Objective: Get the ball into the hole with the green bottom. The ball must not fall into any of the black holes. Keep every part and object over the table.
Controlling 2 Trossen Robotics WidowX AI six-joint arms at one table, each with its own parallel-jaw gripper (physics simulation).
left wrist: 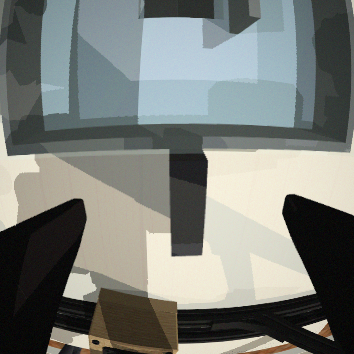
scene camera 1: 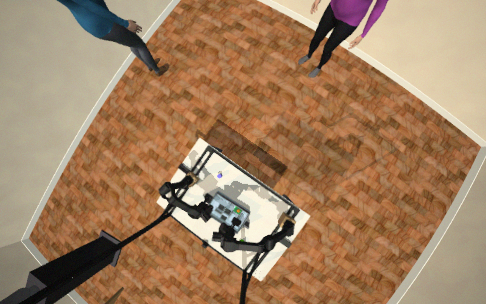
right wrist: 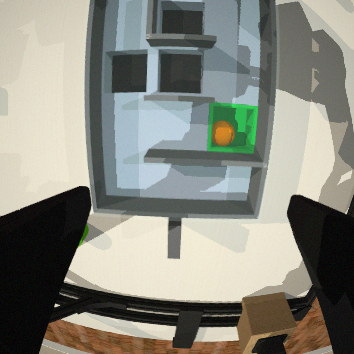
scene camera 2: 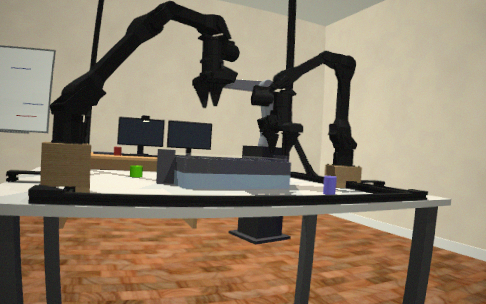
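The blue-grey maze box [scene camera 2: 232, 181] [left wrist: 100, 145] [right wrist: 98, 160] lies level on the table. In the right wrist view the orange ball [right wrist: 223, 133] sits inside the hole with the green bottom [right wrist: 246, 120]. Black holes [right wrist: 180, 73] [right wrist: 129, 72] [right wrist: 182, 22] lie beyond it. Dark handles stick out at both ends, one in the left wrist view [left wrist: 187, 215], the other in the right wrist view [right wrist: 174, 240]. My left gripper [scene camera 2: 280, 152] [left wrist: 186, 207] is open and empty by its end's handle. My right gripper [scene camera 2: 210, 105] [right wrist: 193, 201] is open and empty, well above the box.
A green cylinder [scene camera 2: 136, 171] stands beyond the box, at its right-arm end. A purple cylinder [scene camera 2: 330, 185] [scene camera 1: 219, 175] stands near the table edge. Black frame rails [scene camera 2: 225, 199] run along the table's edges. Wooden blocks [scene camera 2: 66, 165] [scene camera 2: 344, 173] bear the arms.
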